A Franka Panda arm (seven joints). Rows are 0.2 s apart.
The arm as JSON. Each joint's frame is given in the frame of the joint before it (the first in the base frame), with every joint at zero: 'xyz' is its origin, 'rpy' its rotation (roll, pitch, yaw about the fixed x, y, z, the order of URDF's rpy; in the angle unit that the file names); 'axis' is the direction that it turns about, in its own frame. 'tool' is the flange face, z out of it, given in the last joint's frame.
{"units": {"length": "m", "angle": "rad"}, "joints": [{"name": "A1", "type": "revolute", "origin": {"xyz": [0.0, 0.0, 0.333], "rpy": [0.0, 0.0, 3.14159]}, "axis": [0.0, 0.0, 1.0]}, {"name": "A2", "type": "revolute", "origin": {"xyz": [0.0, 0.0, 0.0], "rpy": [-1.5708, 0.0, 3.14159]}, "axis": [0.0, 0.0, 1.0]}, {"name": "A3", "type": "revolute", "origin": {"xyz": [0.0, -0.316, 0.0], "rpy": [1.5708, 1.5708, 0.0]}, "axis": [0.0, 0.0, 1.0]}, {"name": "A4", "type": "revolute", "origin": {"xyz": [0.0, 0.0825, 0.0], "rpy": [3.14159, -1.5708, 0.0]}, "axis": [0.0, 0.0, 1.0]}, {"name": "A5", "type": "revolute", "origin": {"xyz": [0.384, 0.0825, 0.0], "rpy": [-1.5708, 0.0, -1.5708]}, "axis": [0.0, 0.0, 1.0]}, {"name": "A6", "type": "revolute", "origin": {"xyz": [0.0, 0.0, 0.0], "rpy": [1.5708, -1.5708, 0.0]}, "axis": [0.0, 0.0, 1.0]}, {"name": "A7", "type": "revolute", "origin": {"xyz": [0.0, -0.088, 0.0], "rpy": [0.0, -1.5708, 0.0]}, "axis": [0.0, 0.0, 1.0]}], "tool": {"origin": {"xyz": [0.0, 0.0, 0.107], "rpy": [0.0, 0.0, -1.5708]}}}
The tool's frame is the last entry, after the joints.
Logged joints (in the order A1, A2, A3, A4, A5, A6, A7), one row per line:
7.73, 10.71, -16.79, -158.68, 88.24, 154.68, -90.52
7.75, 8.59, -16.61, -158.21, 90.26, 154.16, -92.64
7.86, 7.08, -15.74, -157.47, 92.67, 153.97, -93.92
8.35, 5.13, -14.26, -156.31, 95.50, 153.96, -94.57
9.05, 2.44, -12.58, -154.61, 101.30, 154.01, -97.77
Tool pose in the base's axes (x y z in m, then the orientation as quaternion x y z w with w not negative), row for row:
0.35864, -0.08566, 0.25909, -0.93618, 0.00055, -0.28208, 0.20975
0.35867, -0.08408, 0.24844, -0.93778, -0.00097, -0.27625, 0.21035
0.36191, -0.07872, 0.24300, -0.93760, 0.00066, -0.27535, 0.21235
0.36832, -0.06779, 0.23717, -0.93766, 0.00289, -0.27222, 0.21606
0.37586, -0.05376, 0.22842, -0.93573, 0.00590, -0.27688, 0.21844
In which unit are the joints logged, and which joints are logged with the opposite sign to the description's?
The joints are logged in degrees. Opposite sign: A2.
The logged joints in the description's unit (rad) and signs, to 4 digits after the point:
0.1349, -0.1869, -0.2930, -2.7695, 1.5401, 2.6997, -1.5799
0.1353, -0.1499, -0.2899, -2.7613, 1.5753, 2.6906, -1.6169
0.1372, -0.1236, -0.2747, -2.7484, 1.6174, 2.6873, -1.6392
0.1457, -0.0895, -0.2489, -2.7281, 1.6668, 2.6871, -1.6506
0.1580, -0.0426, -0.2196, -2.6985, 1.7680, 2.6880, -1.7064

